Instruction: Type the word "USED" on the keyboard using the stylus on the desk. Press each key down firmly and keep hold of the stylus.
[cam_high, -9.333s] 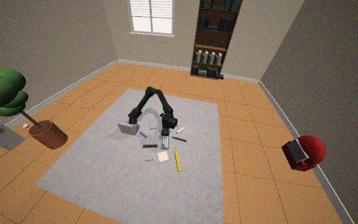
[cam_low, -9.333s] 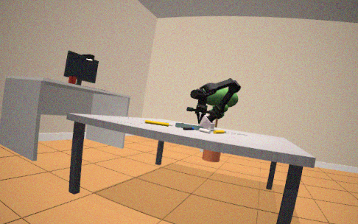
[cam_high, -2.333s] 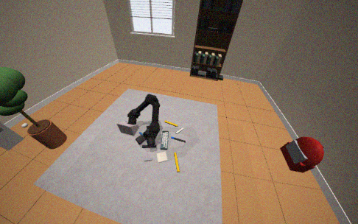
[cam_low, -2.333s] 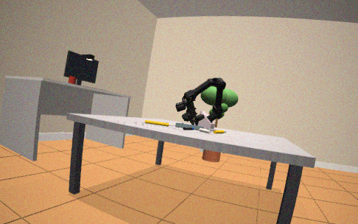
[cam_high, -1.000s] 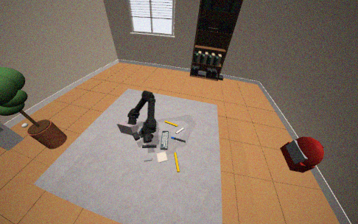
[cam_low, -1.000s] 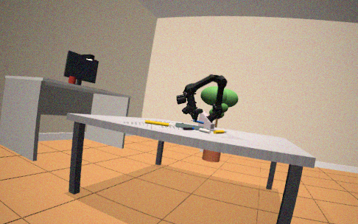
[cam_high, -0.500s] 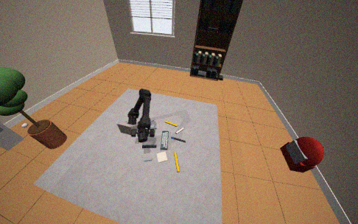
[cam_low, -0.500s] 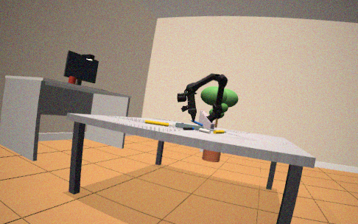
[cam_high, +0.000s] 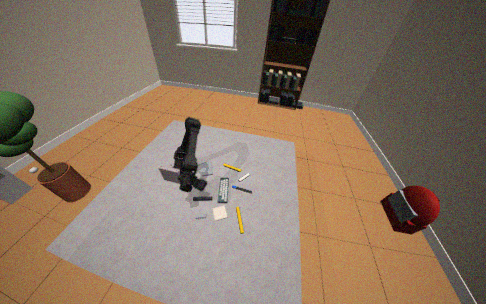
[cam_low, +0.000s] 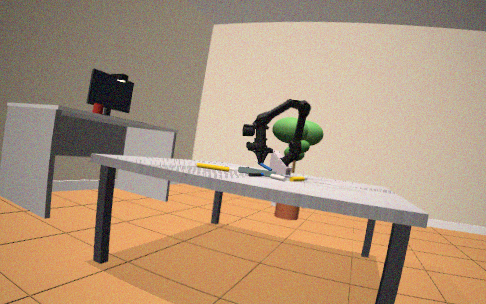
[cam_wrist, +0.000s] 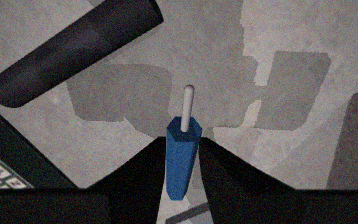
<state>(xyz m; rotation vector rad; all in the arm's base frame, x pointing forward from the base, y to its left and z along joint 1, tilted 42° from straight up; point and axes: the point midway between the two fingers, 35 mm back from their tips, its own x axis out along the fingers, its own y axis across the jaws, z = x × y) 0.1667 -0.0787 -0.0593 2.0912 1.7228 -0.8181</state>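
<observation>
Now: gripper tip 60 mm short of the black bar, 50 mm to the left of it and 40 mm above it. Round my gripper tip: dark pen 260 mm ahead, 80 mm to the left, 40 mm below; blue stylus right at my gripper tip; white pad 190 mm ahead, 120 mm to the right, 40 mm below.
</observation>
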